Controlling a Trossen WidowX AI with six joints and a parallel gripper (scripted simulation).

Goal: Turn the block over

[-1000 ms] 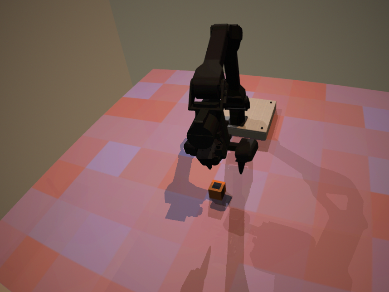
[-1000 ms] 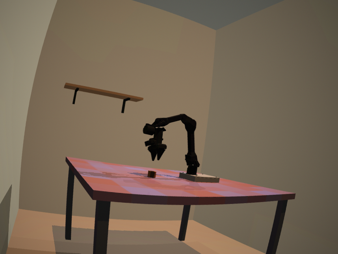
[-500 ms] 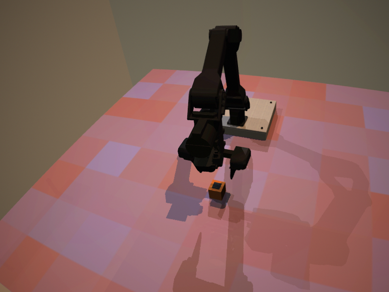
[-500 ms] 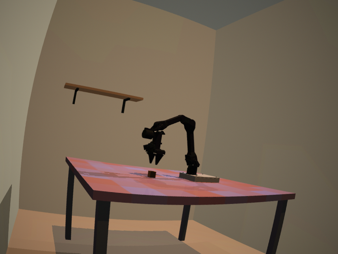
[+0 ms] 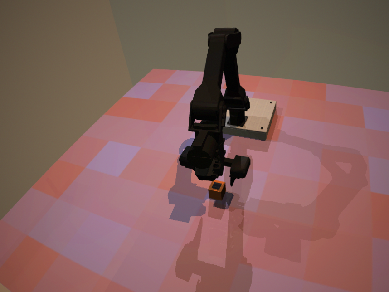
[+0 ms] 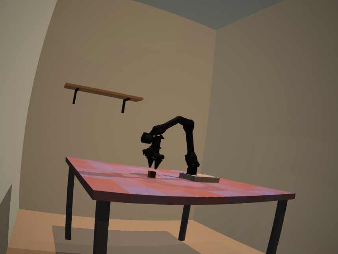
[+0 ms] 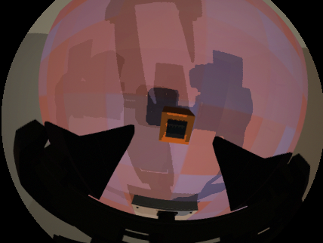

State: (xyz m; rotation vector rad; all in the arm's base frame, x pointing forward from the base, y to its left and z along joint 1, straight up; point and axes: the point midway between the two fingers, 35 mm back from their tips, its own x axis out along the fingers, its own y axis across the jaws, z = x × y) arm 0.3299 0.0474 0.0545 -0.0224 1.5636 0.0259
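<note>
The orange block lies 3 cm below my gripper tip.
</note>
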